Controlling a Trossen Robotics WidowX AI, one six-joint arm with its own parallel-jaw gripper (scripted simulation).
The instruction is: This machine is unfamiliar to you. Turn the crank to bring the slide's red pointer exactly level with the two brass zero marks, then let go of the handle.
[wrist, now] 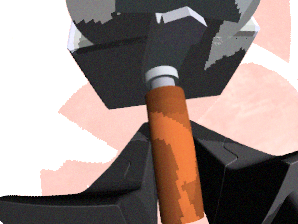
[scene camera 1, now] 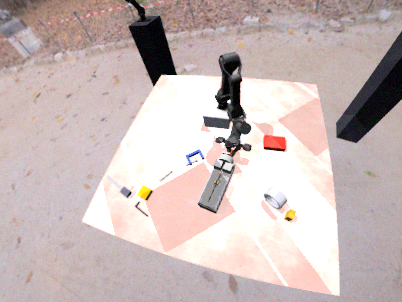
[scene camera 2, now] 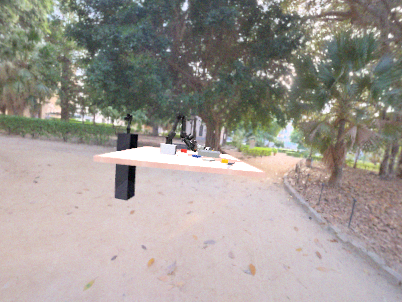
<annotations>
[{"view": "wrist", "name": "my gripper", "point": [164, 127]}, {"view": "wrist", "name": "slide machine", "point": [109, 49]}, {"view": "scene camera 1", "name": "slide machine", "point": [210, 199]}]
</annotations>
